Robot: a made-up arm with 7 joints. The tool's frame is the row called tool.
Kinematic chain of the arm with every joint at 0, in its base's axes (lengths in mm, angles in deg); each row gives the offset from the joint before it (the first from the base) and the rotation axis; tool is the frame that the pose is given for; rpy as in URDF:
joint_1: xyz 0 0 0 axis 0.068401 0.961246 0.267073
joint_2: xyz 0 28 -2 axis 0.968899 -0.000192 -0.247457
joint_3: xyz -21 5 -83 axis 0.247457 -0.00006 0.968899
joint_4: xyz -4 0 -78 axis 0.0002 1 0.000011
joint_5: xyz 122 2 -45 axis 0.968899 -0.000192 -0.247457
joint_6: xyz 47 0 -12 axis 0.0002 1 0.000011
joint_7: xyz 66 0 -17 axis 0.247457 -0.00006 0.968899
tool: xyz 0 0 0 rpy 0 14.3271 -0.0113
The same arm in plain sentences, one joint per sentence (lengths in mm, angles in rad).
The arm has seven revolute joints in a row. What follows holds with every joint at zero, and every direction is one of the base frame's.
Joint 1 is mounted at the same point as the base frame's origin and rotates about the direction (0.068403, 0.961235, 0.26711).
Joint 2 is mounted 28 mm along +y and 2 mm along -z from joint 1 and rotates about the direction (0.968889, -0.0002, -0.247497).
Joint 3 is mounted 21 mm along -x and 5 mm along +y and 83 mm along -z from joint 2 and rotates about the direction (0.247497, -0.0001, 0.968889).
Joint 4 is mounted 4 mm along -x and 78 mm along -z from joint 3 and rotates about the direction (0.0002, 1, 0).
Joint 5 is mounted 122 mm along +x and 2 mm along +y and 45 mm along -z from joint 4 and rotates about the direction (0.968889, -0.0002, -0.247497).
Joint 6 is mounted 47 mm along +x and 12 mm along -z from joint 5 and rotates about the direction (0.0002, 1, 0).
Joint 7 is mounted 66 mm along +x and 17 mm along -z from joint 6 and rotates about the direction (0.247497, -0.0001, 0.968889).
The tool frame, which is the frame that the pose is given for, is mounted at the same point as joint 7; its axes are the base frame's turned by roll 0, pitch 0.2501 and yaw -0.0002 rad (as in URDF: about the fixed x, then y, then z).

